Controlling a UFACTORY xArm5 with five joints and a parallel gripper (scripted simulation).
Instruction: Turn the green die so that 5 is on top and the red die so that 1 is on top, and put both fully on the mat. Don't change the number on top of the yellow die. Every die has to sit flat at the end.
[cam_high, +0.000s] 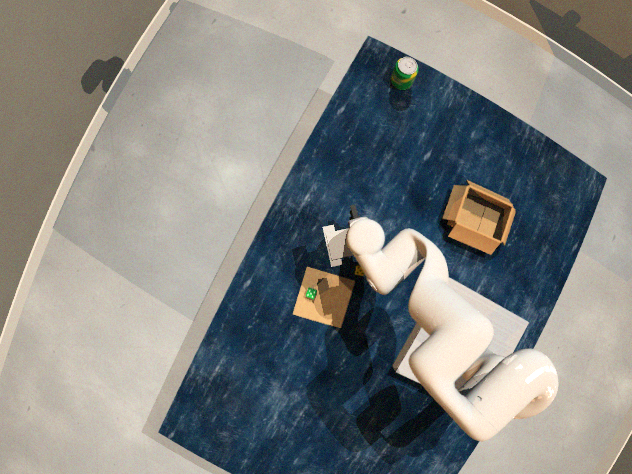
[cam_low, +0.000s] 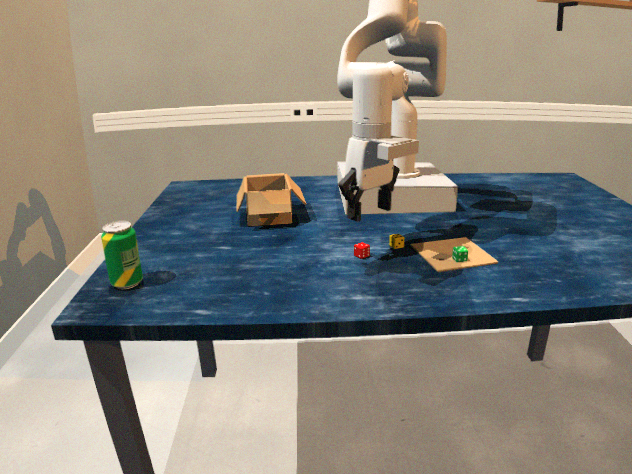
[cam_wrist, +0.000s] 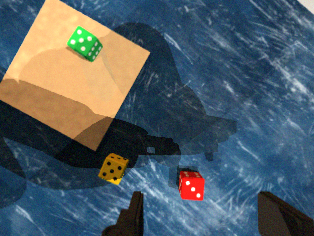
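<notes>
Right now my hand is 90 mm above the red die, 10 mm to the left of it and 10 mm past it. Also, from my hand: mat: 180 mm to the left, 100 mm below, 30 mm ahead; yellow die: 90 mm below, 70 mm to the left, 40 mm behind; green die: 180 mm to the left, 90 mm below, 70 mm ahead.
</notes>
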